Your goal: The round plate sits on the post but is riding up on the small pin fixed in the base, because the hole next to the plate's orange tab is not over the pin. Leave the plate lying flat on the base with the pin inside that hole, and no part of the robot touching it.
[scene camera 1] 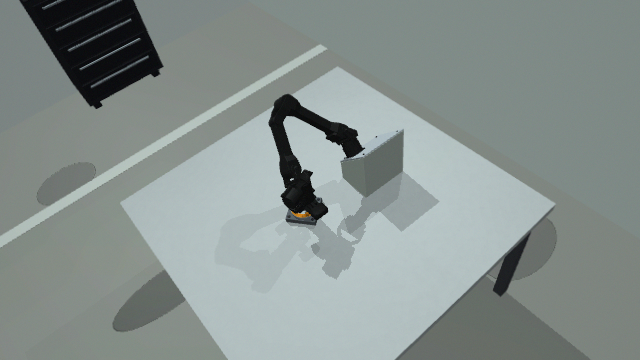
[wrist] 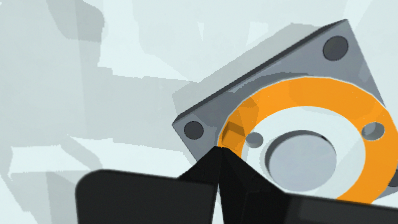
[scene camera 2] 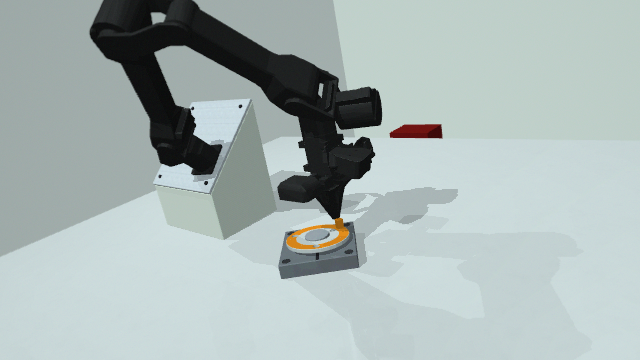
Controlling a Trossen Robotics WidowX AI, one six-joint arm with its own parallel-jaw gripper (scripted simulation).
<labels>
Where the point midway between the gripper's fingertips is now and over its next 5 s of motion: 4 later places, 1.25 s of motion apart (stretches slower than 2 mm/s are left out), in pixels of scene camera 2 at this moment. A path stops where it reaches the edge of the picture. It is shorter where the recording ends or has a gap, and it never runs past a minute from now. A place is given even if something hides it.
The gripper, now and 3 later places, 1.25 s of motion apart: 336, 218; 347, 229; 335, 237; 322, 219
</labels>
